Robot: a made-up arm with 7 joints.
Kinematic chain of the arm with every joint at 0, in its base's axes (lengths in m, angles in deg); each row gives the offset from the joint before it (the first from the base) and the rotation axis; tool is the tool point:
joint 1: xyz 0 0.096 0 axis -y
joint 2: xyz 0 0.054 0 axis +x
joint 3: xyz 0 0 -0.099 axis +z
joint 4: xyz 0 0 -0.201 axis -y
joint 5: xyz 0 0 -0.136 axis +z
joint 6: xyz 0 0 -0.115 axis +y
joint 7: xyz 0 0 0 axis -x
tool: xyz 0 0 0
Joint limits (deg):
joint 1: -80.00..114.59
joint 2: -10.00..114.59
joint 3: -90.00..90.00
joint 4: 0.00..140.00
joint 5: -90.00..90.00
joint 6: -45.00..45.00
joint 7: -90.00..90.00
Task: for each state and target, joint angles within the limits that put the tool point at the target. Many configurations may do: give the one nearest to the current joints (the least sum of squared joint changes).
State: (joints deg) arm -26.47 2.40 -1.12 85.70 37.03 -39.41 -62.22
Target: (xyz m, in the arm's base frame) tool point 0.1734 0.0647 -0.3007
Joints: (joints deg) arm -14.57 -9.27 -10.32 99.65 37.03 -39.41 -62.22
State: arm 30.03 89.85 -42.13 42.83 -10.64 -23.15 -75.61
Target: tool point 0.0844 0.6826 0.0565
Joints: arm -2.46 99.96 -21.92 20.59 -10.64 -23.15 -75.61
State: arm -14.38 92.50 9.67 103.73 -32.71 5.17 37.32
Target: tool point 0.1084 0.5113 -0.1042
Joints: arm -36.29 52.93 53.57 89.94 -32.71 5.17 37.32
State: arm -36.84 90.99 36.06 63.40 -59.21 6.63 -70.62
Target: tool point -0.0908 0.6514 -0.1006
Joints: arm -69.07 60.00 67.16 39.16 -59.21 6.63 -70.62
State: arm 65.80 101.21 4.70 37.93 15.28 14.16 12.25
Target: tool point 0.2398 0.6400 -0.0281
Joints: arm 67.59 64.59 0.27 15.11 15.28 14.16 12.25
